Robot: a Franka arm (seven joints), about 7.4 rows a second.
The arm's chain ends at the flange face. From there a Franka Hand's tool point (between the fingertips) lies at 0.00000 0.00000 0.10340 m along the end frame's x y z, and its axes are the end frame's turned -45 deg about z.
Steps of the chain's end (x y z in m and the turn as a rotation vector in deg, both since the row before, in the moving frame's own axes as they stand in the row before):
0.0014, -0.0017, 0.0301, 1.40, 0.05, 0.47
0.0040, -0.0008, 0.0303, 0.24, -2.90, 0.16
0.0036, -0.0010, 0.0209, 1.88, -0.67, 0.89
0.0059, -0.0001, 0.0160, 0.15, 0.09, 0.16
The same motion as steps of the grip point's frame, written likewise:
0.0040, -0.0019, 0.0301, 0.95, 1.03, 0.47
0.0000, -0.0017, 0.0302, 2.22, -1.88, 0.16
0.0048, -0.0014, 0.0208, 1.80, 0.86, 0.89
0.0045, 0.0040, 0.0160, 0.04, 0.17, 0.16

